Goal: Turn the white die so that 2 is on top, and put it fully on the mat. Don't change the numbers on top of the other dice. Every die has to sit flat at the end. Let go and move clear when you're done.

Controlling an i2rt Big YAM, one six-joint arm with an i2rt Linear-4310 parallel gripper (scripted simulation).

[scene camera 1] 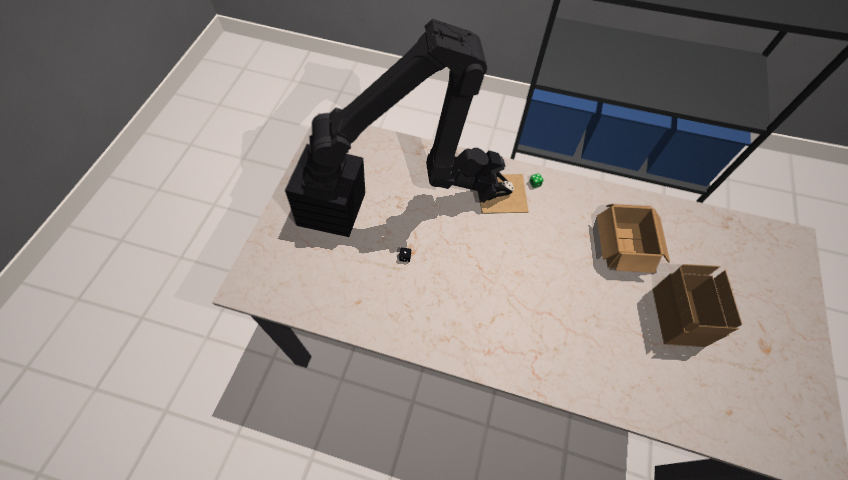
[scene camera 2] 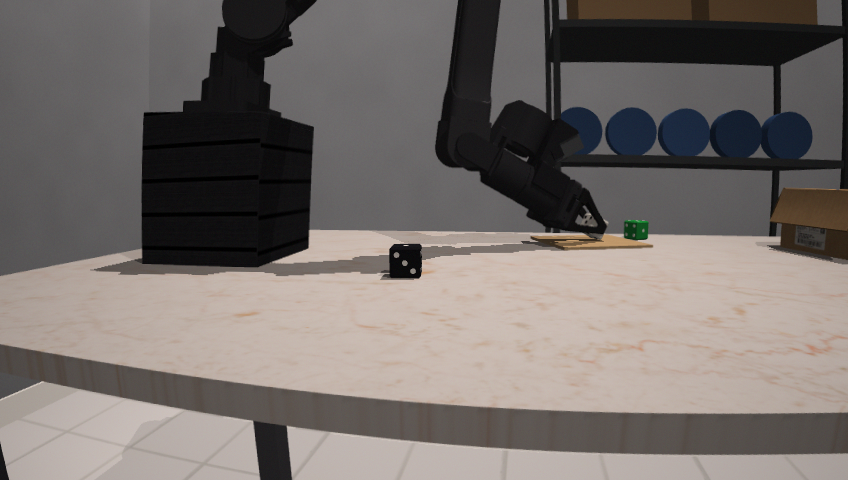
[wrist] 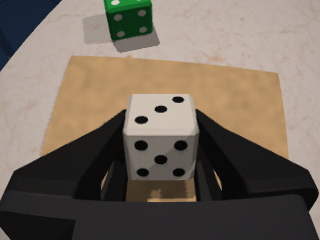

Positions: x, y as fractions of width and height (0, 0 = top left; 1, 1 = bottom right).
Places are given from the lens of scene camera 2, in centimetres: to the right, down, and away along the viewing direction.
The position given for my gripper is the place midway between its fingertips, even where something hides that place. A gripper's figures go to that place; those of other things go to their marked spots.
my gripper (scene camera 2: 0.71, 0.48): 27, -2, 73
mat (scene camera 2: 0.67, 0.51): 21, 0, 70
